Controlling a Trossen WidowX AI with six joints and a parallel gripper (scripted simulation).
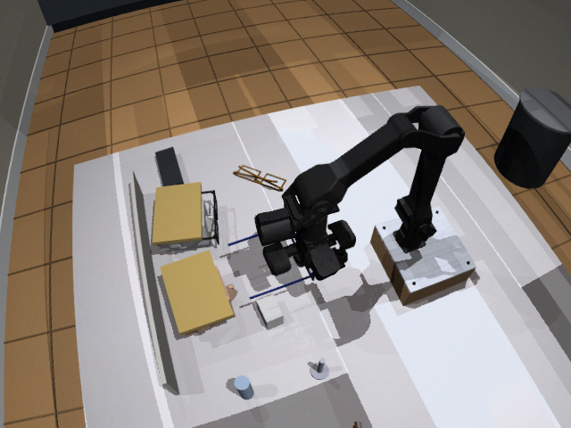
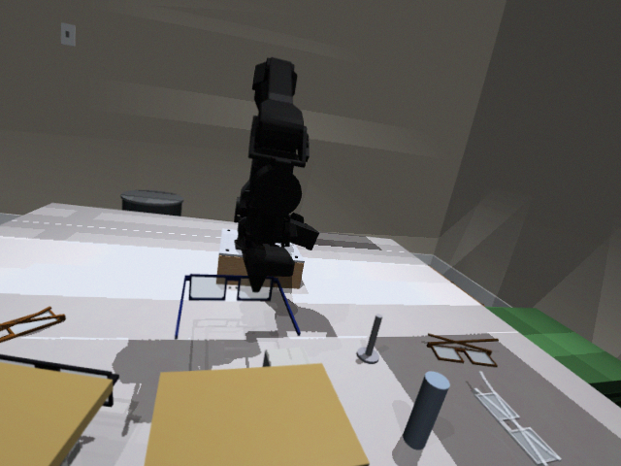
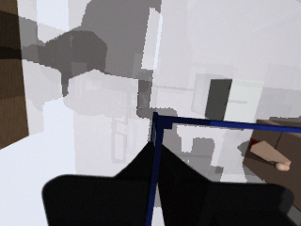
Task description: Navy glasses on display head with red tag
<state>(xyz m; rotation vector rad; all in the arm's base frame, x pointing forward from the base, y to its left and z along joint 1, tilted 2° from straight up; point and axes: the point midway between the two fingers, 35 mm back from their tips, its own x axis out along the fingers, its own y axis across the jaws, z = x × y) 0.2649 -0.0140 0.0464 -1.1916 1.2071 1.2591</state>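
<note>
My gripper tip is now 110 mm short of the white block, 70 mm above it and 40 mm to the right of it. Also, from my gripper tip: grey peg: 210 mm to the left, 70 mm below, 60 mm ahead; panel: 350 mm ahead, 150 mm to the right, 40 mm below.
</note>
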